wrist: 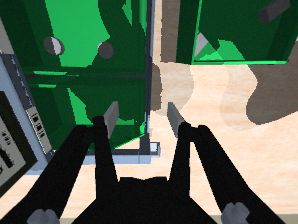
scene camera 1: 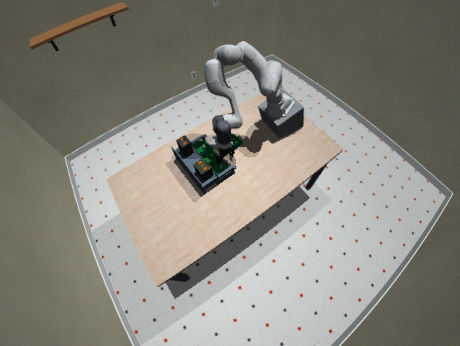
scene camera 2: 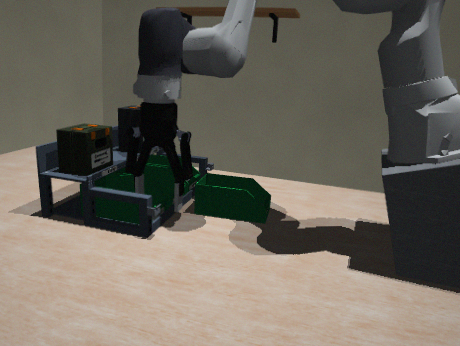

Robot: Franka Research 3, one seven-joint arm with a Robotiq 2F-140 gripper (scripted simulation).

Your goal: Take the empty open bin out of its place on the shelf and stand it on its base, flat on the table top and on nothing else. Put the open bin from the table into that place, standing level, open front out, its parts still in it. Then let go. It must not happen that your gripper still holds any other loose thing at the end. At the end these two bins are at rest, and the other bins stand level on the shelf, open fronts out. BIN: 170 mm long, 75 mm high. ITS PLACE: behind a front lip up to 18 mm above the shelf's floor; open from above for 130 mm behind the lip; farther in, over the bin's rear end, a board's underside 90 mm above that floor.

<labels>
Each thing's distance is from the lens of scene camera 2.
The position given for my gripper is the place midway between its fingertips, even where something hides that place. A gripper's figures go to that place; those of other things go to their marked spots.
my gripper (scene camera 2: pixel 158 206): 0.82 m
green bin (scene camera 2: pixel 231 197): 0.84 m
</labels>
